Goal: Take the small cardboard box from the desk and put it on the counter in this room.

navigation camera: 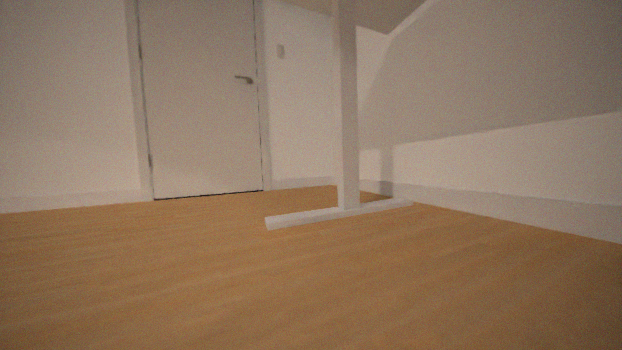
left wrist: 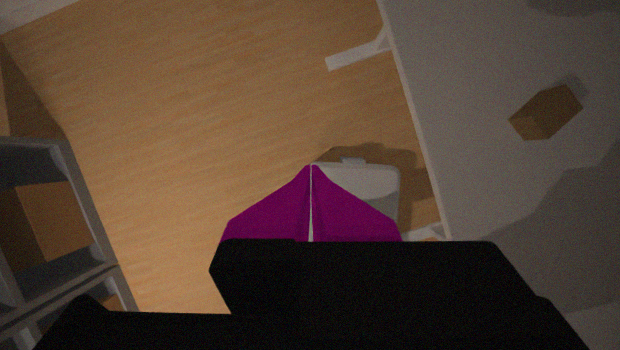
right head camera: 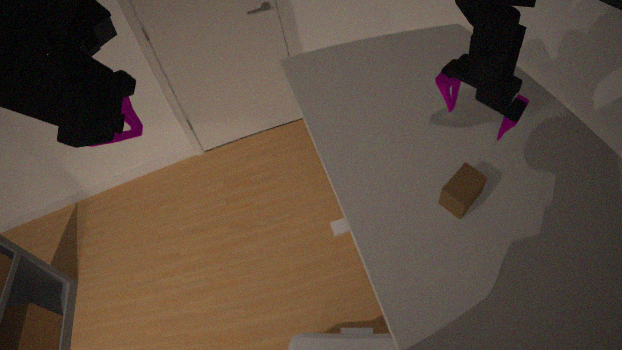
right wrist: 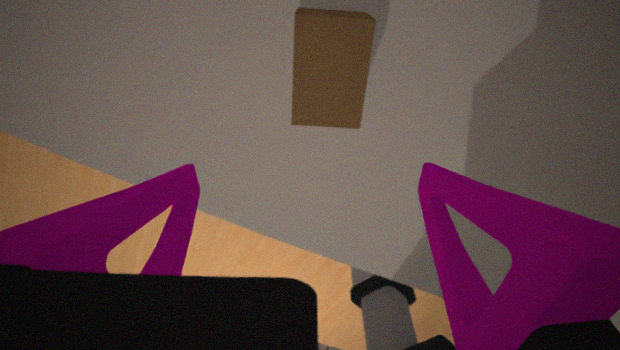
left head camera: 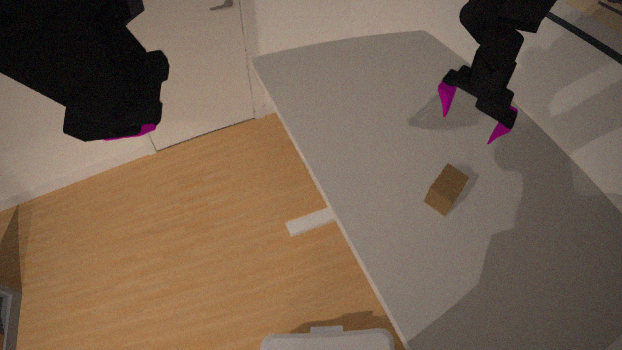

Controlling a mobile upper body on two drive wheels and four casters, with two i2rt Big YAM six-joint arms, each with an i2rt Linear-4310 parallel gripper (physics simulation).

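Frame: origin at the left arm's base, x ahead, y left, z up, level; metres.
Where they show: left gripper, fingertip midpoint: (left wrist: 310, 174) (right head camera: 140, 130) (left head camera: 153, 124); right gripper, fingertip midpoint: (right head camera: 474, 123) (right wrist: 308, 176) (left head camera: 467, 128).
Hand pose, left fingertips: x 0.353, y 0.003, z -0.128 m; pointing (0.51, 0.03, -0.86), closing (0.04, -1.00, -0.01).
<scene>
After its pixels a point has its place.
The small brown cardboard box (left head camera: 447, 189) @(x 0.449, y -0.452, z -0.410 m) (right head camera: 463, 190) @(x 0.449, y -0.456, z -0.410 m) (left wrist: 546, 112) @(x 0.465, y -0.443, z -0.410 m) (right wrist: 331, 70) @(x 0.470, y -0.468, z -0.410 m) lies on the grey desk (left head camera: 350, 125) @(x 0.690, y -0.278, z -0.460 m) (right head camera: 380, 125) @(x 0.686, y -0.302, z -0.460 m) (left wrist: 465, 75) @(x 0.544, y -0.311, z -0.460 m) (right wrist: 225, 75) @(x 0.524, y -0.382, z -0.460 m). My right gripper (left head camera: 466, 130) @(x 0.477, y -0.454, z -0.265 m) (right head camera: 474, 125) @(x 0.477, y -0.454, z -0.265 m) (right wrist: 308, 176) @(x 0.477, y -0.454, z -0.265 m) is open and empty above the desk. In the head views it is above the box in the picture; in the right wrist view the box lies beyond the fingertips, between their lines. My left gripper (left wrist: 310, 174) @(x 0.353, y 0.003, z -0.128 m) is shut and empty, to the left of the desk; in the head views it is partly hidden by its own arm. The counter does not clearly show in these views.
A grey shelf unit (right head camera: 71, 305) @(x 0.223, y 1.620, z -1.376 m) (left wrist: 87, 200) @(x -0.006, y 1.536, z -1.377 m) with brown boxes stands at the left. A pale rounded object (left head camera: 327, 341) @(x 0.280, y -0.223, z -1.150 m) (right head camera: 340, 342) @(x 0.282, y -0.167, z -1.150 m) (left wrist: 362, 180) @(x 0.236, y -0.271, z -1.150 m) stands by the desk edge. A door (left head camera: 200, 75) @(x 1.717, y 0.464, z -0.923 m) (right head camera: 225, 75) @(x 1.679, y 0.565, z -0.864 m) (navigation camera: 205, 110) @(x 1.684, y 0.551, z -0.749 m) is in the wall. A white desk leg (navigation camera: 349, 110) @(x 1.035, y -0.398, z -0.980 m) stands on a floor bar.
</scene>
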